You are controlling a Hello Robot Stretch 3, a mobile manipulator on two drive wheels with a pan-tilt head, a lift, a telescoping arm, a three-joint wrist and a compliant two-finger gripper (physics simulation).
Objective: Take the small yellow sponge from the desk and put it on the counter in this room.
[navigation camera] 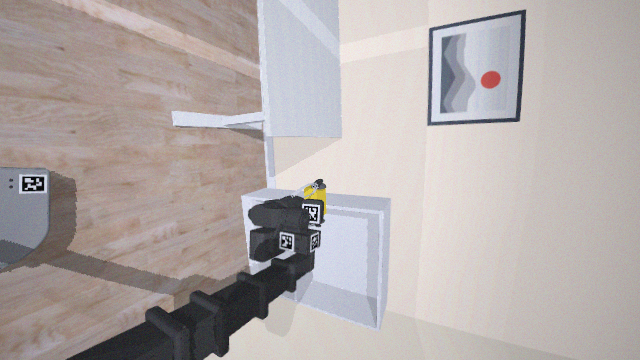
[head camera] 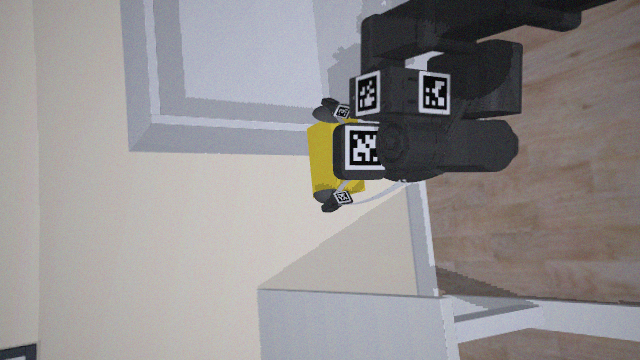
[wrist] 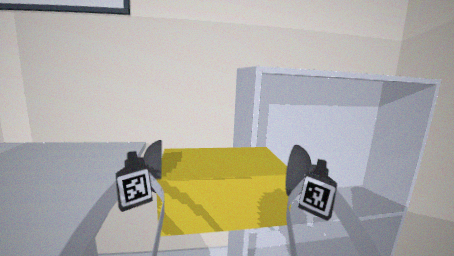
Note:
In view: my gripper (head camera: 320, 154), a small yellow sponge (head camera: 319, 135), a white desk (head camera: 286, 317), a framed picture (navigation camera: 476, 67) and a white cabinet (head camera: 218, 84).
The small yellow sponge also shows in the wrist view (wrist: 206, 190). My gripper also shows in the navigation camera view (navigation camera: 321, 203) and in the wrist view (wrist: 229, 159). The white desk shows as well in the navigation camera view (navigation camera: 300, 54).

